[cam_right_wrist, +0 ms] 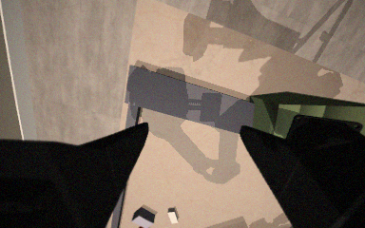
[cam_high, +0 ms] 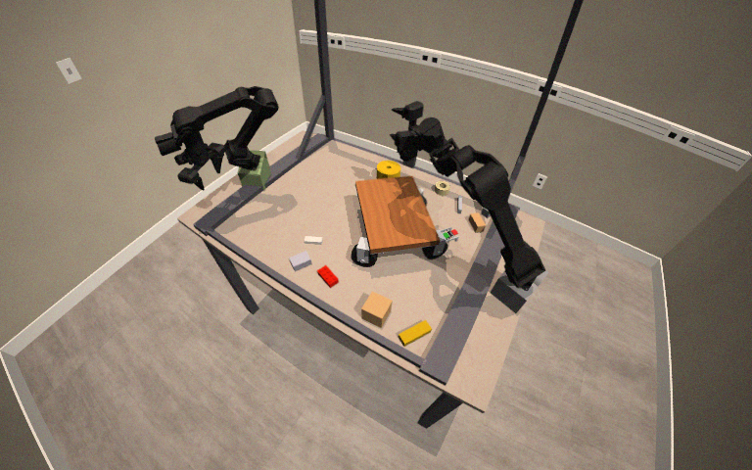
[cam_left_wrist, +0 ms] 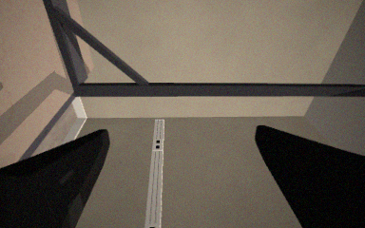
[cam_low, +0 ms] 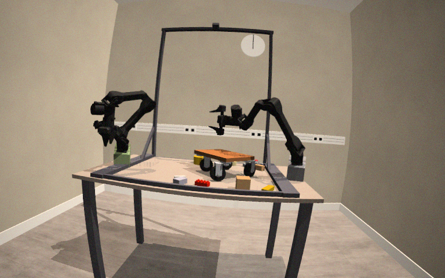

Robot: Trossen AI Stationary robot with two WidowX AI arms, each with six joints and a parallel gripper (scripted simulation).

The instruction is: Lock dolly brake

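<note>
Right now my left hand is 260 mm to the right of the caster brake pedal, 230 mm above it and 130 mm short of it. Round my left hand: yellow cylinder: 280 mm below, 110 mm behind, 80 mm to the right; red brick: 410 mm ahead, 300 mm below, 10 mm to the right; white bar: 320 mm ahead, 310 mm below, 130 mm to the right.
</note>
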